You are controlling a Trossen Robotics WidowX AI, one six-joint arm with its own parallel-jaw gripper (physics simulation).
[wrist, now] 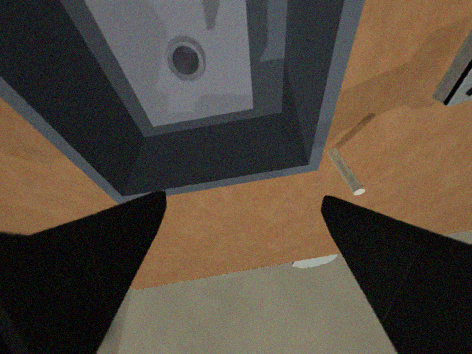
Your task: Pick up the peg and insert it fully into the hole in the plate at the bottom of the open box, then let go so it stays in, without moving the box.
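Places are measured from the arm's base along level axes (x ahead, y left, z up), in metres.
Pixels of known places: gripper, fingertip midpoint: (244, 200).
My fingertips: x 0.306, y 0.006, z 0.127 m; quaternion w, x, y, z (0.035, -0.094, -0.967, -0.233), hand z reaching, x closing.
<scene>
For each thing: its top centre in the pictures, then the offset to it from my fingertips. Level surfaces: height alone.
- peg, middle of its top: (359, 192) dx -0.147, dy +0.124, dz -0.069 m
- open box, middle of its top: (180, 84) dx +0.025, dy -0.048, dz -0.052 m
- light grey plate, middle of its top: (185, 62) dx +0.025, dy -0.048, dz -0.089 m
- wooden table, its level: dz -0.149 m
The peg (346, 171) is a thin pale cylinder with a lighter top end. It appears to stand upright on the wooden table, just outside the near right corner of the open box (240, 183). The light grey plate (220, 75) lies at the bottom of the box, and its round dark hole (186, 60) is in view with no peg in it. My gripper (244, 200) is open and empty. Its fingertips show below the box's near rim in the view, and the peg shows a little above and to the right of the right fingertip.
The wooden table (240, 235) ends at an edge below the box in the view, with a beige surface (225, 315) beyond. A white rounded shape (315, 261) shows at that edge. A grey and black object (456, 82) is at the right side.
</scene>
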